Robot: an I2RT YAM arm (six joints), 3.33 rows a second.
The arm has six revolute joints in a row. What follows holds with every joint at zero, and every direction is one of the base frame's.
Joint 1 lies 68 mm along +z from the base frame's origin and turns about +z.
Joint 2 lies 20 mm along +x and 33.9 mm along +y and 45.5 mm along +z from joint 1 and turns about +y.
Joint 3 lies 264 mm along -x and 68.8 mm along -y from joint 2 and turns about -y.
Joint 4 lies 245 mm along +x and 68.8 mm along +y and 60 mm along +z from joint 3 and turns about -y.
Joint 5 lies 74 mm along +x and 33.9 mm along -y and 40.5 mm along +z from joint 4 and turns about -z.
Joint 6 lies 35.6 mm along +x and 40.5 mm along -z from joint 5 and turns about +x.
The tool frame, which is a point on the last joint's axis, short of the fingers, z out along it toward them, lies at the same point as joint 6; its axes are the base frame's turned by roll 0, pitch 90 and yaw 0 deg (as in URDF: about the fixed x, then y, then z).
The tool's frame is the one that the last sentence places.
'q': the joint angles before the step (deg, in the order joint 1, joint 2, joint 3, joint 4, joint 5, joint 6). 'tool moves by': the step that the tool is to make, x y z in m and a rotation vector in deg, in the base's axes. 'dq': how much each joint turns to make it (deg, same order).
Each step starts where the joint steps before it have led.
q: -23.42, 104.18, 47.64, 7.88, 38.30, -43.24
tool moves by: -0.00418, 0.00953, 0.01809, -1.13, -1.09, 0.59
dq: 1.31, -4.44, -0.83, -2.26, 0.94, 0.16
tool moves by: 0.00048, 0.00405, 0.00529, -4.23, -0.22, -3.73
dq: 1.18, -0.54, 0.02, 0.33, 6.17, 1.28
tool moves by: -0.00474, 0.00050, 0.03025, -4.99, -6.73, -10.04
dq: 0.42, -4.33, 2.22, -5.51, 8.94, 9.17
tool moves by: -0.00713, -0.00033, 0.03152, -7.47, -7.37, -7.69
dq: 0.00, -4.63, 0.54, 1.26, 8.66, 3.63
